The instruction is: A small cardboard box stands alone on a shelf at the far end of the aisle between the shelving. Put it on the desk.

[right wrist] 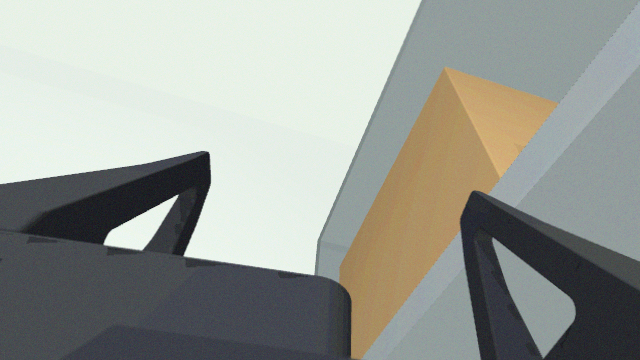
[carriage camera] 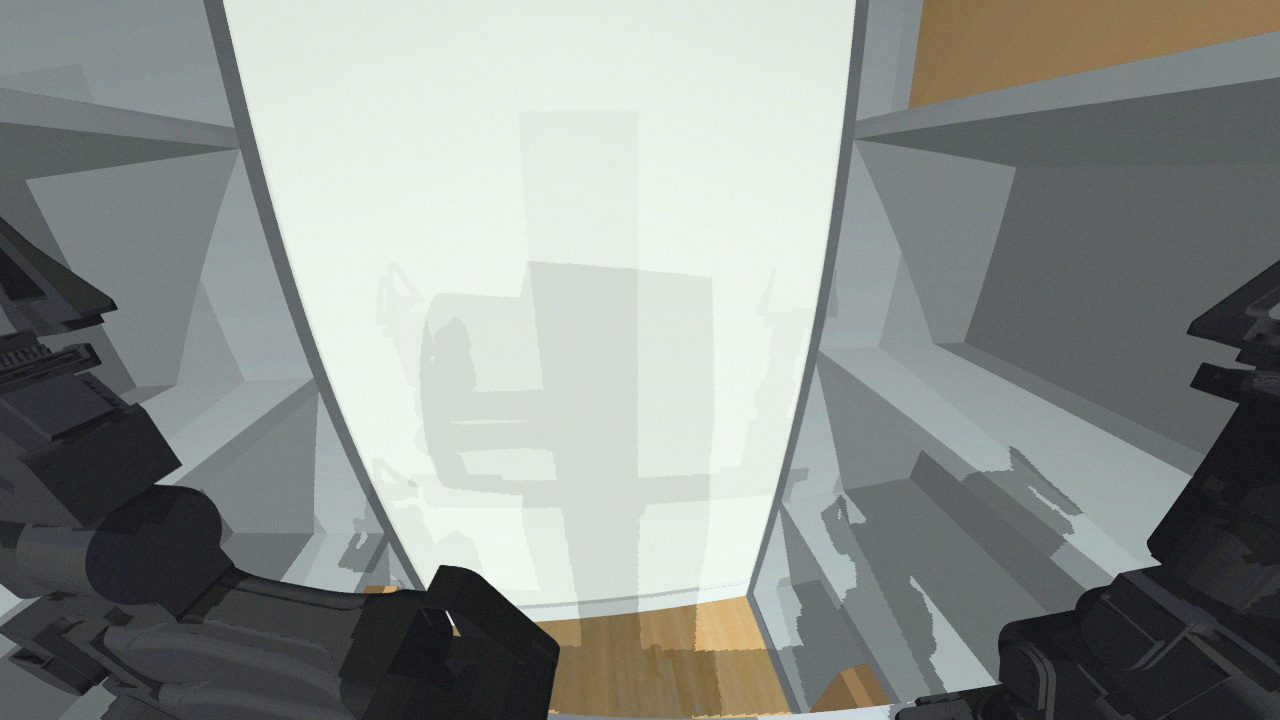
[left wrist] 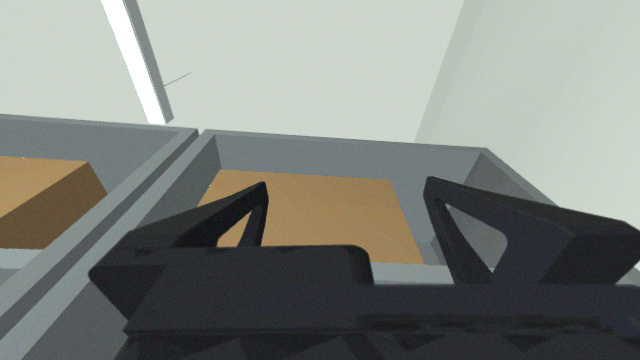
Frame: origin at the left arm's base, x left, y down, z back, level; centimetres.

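Seen in the pictures: left gripper, between the fingertips: (left wrist: 344,188); right gripper, between the fingertips: (right wrist: 338,185).
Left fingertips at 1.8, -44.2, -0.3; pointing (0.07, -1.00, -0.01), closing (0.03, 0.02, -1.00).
Pixels of each thing's middle, then the offset from my left fingertips to it, as dx, dy, dz. "*": a spot on its surface instead. Level surfaces: height alone.
- large cardboard box, middle of its body: (left wrist: 301,252) +40.1, -25.6, +9.4
- wood floor, height of its surface: dy +132.7
- large box, a spot on its surface: (left wrist: 40,195) * +18.0, -26.6, +60.5
The small cardboard box does not show in any view, and neither does the desk. My left gripper (carriage camera: 67,300) (left wrist: 344,188) is open with nothing between its fingers. In the carriage camera it is at the left edge, in front of the left shelving (carriage camera: 241,411). In the left wrist view its fingers stand in front of a shelf bay holding a large cardboard box (left wrist: 320,215). My right gripper (carriage camera: 1226,326) (right wrist: 338,185) is open and empty at the right edge, beside the right shelving (carriage camera: 1029,420). The left forearm reaches across the lower left of the carriage camera and hides part of the lower shelves.
A pale wall (carriage camera: 572,197) closes the aisle ahead, above a wood floor (carriage camera: 662,671). Large cardboard boxes stand at the upper right (carriage camera: 1074,53) (right wrist: 420,190) and lower right (carriage camera: 854,687). Another large box (left wrist: 40,195) is in the neighbouring bay. Shelf uprights flank both arms closely.
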